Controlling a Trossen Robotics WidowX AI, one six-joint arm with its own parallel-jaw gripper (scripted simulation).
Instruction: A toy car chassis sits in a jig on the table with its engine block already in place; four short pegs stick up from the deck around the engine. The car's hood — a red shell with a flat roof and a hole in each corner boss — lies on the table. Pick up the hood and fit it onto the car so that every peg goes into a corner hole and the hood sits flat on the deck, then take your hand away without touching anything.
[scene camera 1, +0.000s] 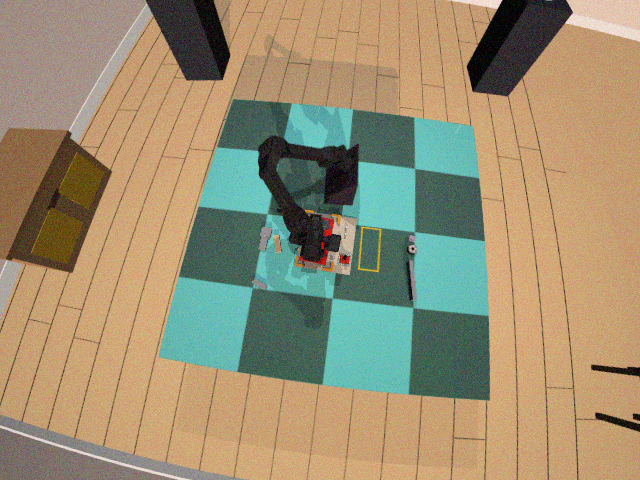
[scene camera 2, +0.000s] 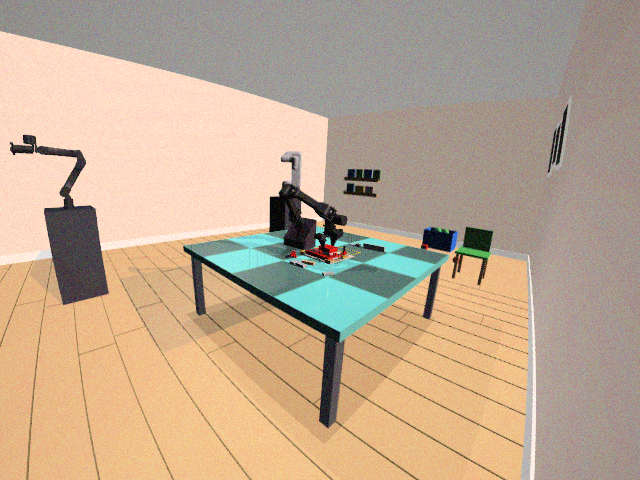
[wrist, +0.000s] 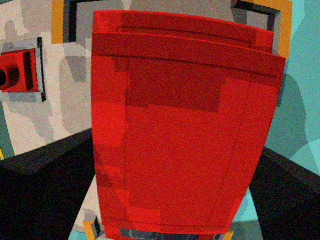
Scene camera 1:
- jig
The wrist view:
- my gripper
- red hood: held by my gripper
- jig
